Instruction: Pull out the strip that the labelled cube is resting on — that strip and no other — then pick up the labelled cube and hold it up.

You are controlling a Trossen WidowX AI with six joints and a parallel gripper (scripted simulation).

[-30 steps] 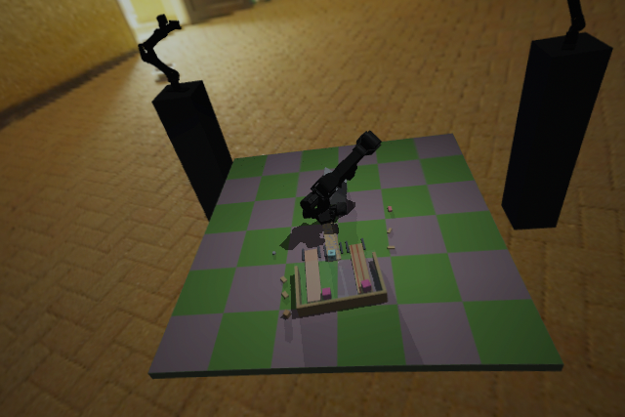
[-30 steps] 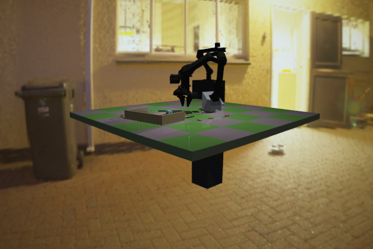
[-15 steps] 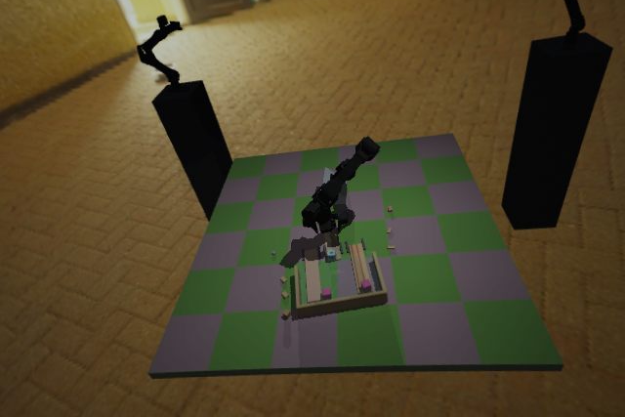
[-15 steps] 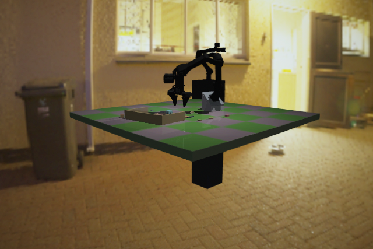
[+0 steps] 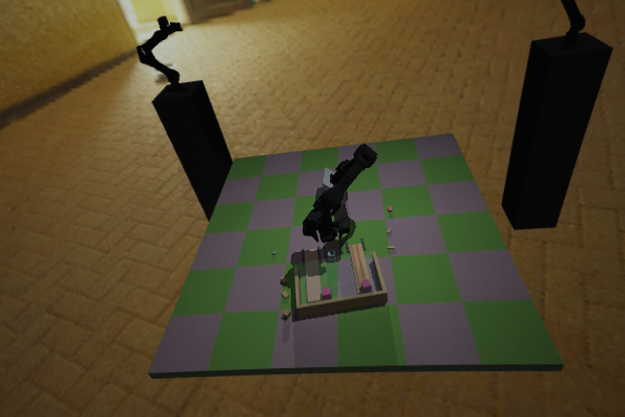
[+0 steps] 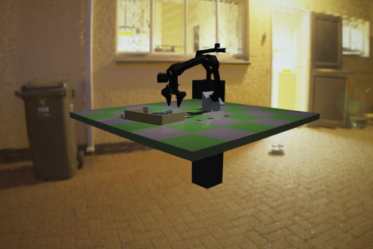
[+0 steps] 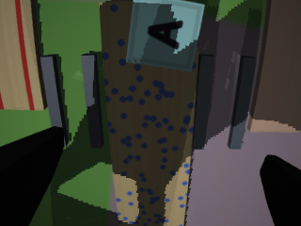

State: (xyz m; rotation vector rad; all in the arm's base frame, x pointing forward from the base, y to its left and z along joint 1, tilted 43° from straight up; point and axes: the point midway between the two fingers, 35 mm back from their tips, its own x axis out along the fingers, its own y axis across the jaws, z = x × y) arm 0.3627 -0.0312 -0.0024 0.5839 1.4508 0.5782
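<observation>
Right now my gripper tip is 40 mm short of the labelled cube, 10 mm to the right of it and 40 mm above it.
</observation>
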